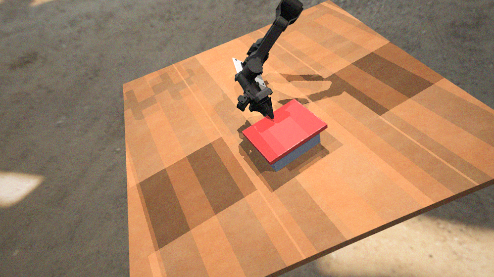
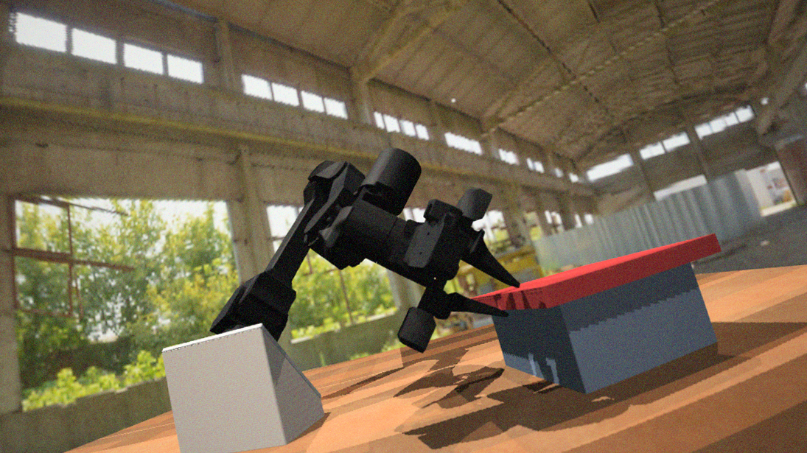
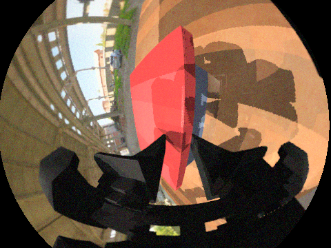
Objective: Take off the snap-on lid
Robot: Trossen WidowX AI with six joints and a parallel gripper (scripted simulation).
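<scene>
Right now the red lid is 70 mm ahead of my gripper tip, 20 mm to the left of it and 10 mm above it. From my gripper tip the other things lie so: storage box 70 mm ahead, 20 mm to the left, 40 mm below.
</scene>
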